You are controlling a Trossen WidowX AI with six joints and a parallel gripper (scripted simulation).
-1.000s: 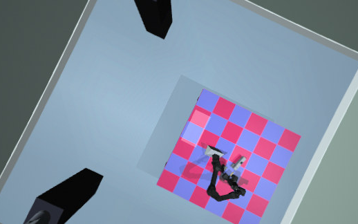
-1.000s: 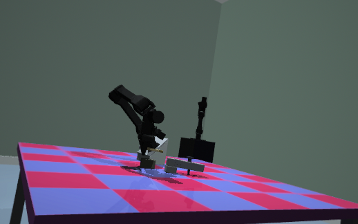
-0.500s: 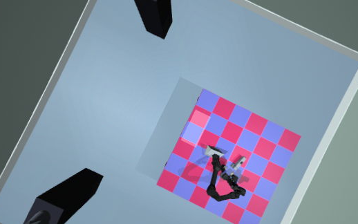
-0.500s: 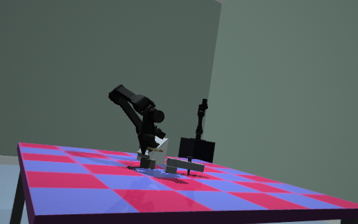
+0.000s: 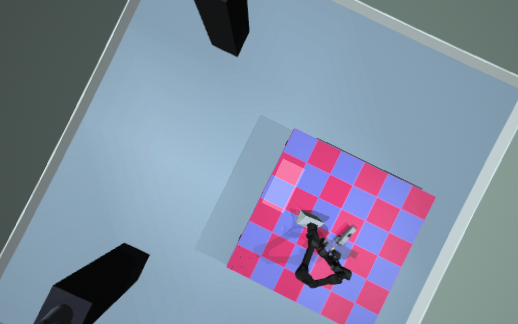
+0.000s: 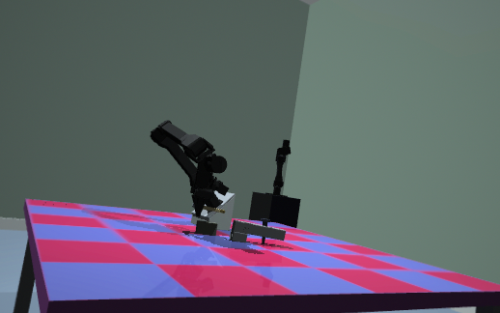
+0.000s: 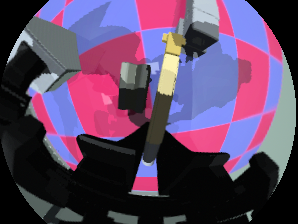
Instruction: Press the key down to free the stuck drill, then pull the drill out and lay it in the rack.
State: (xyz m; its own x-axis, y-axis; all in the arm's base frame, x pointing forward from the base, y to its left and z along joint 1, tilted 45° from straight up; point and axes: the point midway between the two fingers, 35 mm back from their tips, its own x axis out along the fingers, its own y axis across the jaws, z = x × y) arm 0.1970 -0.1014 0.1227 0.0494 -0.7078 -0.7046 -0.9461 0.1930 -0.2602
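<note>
Right now my gripper tip is 4 cm to the right of the drill, 3 cm below it and 1 cm short of it. Also, from my gripper tip: grey rack 5 cm to the left, 4 cm below, 2 cm behind; then dark key pin 21 cm to the left, 11 cm ahead, 1 cm below; then grey housing block 18 cm to the left, 10 cm ahead, 2 cm below.
</note>
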